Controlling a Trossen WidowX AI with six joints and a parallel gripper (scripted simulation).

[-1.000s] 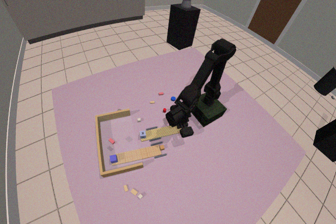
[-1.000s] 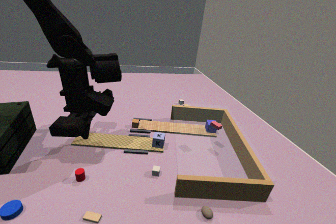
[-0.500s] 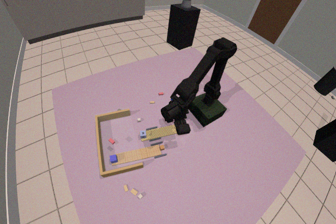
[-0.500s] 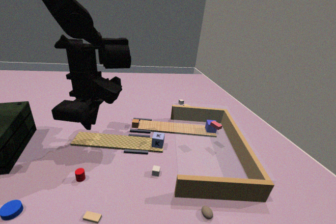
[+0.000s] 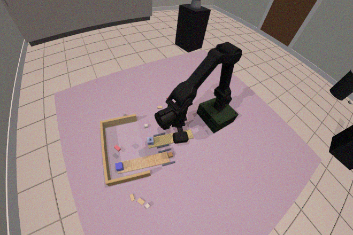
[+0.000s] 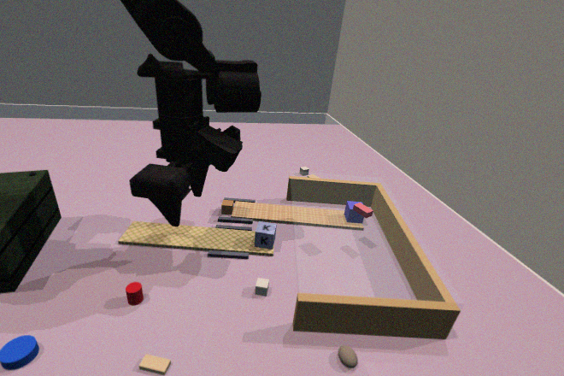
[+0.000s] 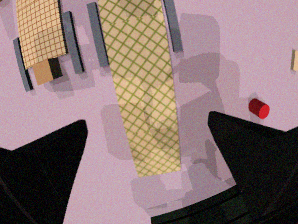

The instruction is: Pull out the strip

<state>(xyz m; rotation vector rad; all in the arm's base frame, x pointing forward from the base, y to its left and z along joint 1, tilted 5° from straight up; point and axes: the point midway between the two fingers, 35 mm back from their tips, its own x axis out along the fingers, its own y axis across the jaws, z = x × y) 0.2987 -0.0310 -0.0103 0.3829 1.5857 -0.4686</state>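
The yellow-green cross-hatched strip lies 20 mm ahead of my gripper tip, 10 mm to the right of it and 50 mm below it. The rest, counted from my gripper tip: red cylinder 80 mm behind, 110 mm to the right, 40 mm below; then labelled cube 110 mm ahead, 50 mm to the right, 30 mm below; then orange block 80 mm ahead, 60 mm to the left, 50 mm below.
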